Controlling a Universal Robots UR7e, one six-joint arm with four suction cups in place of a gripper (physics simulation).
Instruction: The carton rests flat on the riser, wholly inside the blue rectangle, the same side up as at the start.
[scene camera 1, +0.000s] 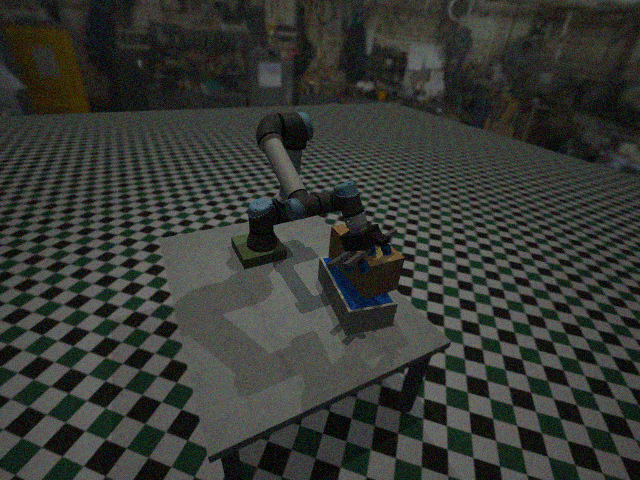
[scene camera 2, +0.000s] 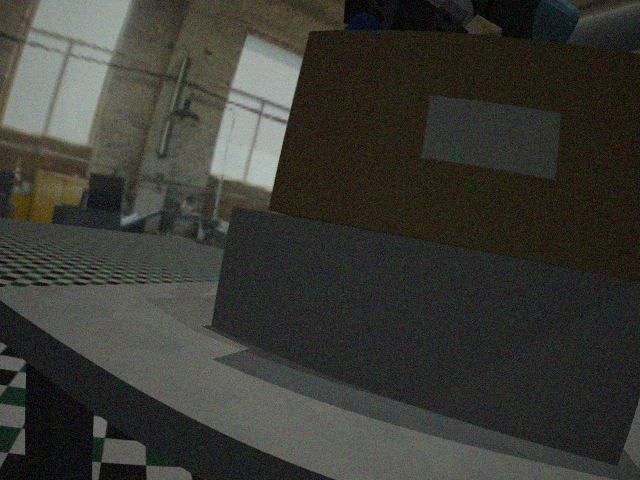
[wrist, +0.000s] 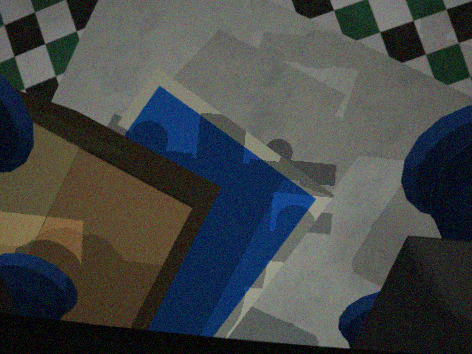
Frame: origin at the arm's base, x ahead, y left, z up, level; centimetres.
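Where they show: hand, its tool point: (scene camera 1: 368, 261) (wrist: 212, 237); arm's base, origin of its link: (scene camera 1: 262, 243).
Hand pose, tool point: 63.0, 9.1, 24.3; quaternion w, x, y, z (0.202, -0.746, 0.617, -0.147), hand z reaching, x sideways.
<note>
Each offset is from my tool point to the top centre of the thing, as dx, dy, dz. "pt": to the spot under its first point. Level surfaces: height alone.
A brown carton @(-13.3, +11.6, -2.3) (scene camera 1: 379, 276) (scene camera 2: 361, 150) (wrist: 114, 205) lies on the grey riser @(-11.1, +6.5, -17.9) (scene camera 1: 361, 316) (scene camera 2: 413, 335), skewed across the blue rectangle @(-11.1, +6.5, -17.9) (scene camera 1: 353, 294) (wrist: 232, 213). Its far end reaches past the riser's far edge, and much of the blue shows bare at the near end. A grey label @(pt -11.9, +19.1, -10.3) (scene camera 2: 490, 136) is on the carton's side. My suction gripper (scene camera 1: 361, 253) hangs just over the carton's top with the suction off, holding nothing. In the wrist view only one blue cup (wrist: 36, 284) is over the carton, and another cup (wrist: 442, 171) is off to the side over the table.
The riser stands near the right edge of a grey table @(dz -29.9) (scene camera 1: 232, 320) (scene camera 2: 154, 341) (wrist: 152, 49). The arm's base (scene camera 1: 258, 250) sits on a green pad at the table's back. Checkered floor (scene camera 1: 516, 310) surrounds the table.
</note>
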